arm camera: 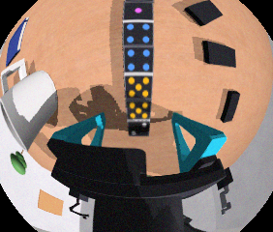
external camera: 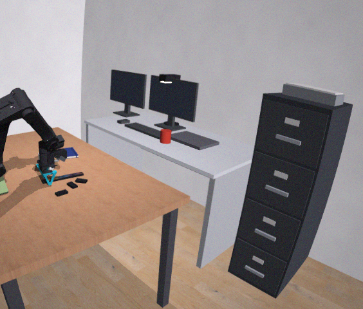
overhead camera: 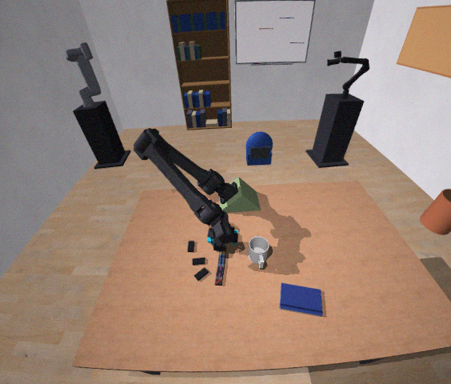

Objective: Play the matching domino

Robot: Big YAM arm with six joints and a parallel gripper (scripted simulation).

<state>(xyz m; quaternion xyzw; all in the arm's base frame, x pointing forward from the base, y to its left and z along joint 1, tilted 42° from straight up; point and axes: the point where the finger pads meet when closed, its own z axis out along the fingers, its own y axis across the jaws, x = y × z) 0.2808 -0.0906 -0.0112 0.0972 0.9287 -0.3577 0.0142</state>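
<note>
The domino is right at my hand. Also, from my hand: blue book (29 cm ahead, 27 cm to the left).
</note>
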